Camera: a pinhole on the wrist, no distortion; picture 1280 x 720 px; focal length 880.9 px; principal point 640.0 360.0 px. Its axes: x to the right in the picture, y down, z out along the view. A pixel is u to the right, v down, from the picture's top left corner.
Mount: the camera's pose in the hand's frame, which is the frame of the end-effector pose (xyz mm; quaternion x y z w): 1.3 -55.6 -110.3 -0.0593 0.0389 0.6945 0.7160
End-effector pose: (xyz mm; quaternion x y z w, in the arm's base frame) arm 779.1 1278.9 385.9 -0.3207 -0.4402 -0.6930 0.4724
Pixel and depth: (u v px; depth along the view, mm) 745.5 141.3 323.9
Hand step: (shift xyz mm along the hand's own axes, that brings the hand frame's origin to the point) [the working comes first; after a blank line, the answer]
In the camera's frame: 38.8 -80.4 323.9

74.3 25.5 207.5
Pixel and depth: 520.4 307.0 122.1
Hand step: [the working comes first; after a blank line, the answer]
In the camera's frame: -16.6 -7.3 122.1

4.8 -55.3 13.1
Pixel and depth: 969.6 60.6 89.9
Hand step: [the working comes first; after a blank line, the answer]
In the camera's frame: 33.6 -30.6 89.9

30.5 -10.7 -25.0
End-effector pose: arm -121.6 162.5 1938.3 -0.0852 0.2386 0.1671 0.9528
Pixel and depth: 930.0 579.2 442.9
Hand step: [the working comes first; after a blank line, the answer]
In the camera's frame: 145.8 110.2 442.9

-115.9 153.4 304.6
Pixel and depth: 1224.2 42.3 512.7
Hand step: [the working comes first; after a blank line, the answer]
In the camera's frame: 340.0 -184.9 512.7

183.4 347.0 356.0
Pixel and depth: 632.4 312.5 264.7
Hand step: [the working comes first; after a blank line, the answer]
In the camera's frame: -2.3 -14.3 264.7

8.4 -21.5 152.5
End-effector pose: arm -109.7 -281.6 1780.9 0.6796 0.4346 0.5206 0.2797
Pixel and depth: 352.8 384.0 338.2
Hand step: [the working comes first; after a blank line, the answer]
In the camera's frame: -110.3 9.2 338.2

-20.5 -117.5 239.4
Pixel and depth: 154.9 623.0 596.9
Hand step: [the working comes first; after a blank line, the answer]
In the camera's frame: -328.7 178.2 596.9

-203.3 -293.0 520.5
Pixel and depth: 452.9 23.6 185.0
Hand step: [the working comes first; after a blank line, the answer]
In the camera's frame: -39.3 -70.6 185.0

65.7 -70.8 80.4
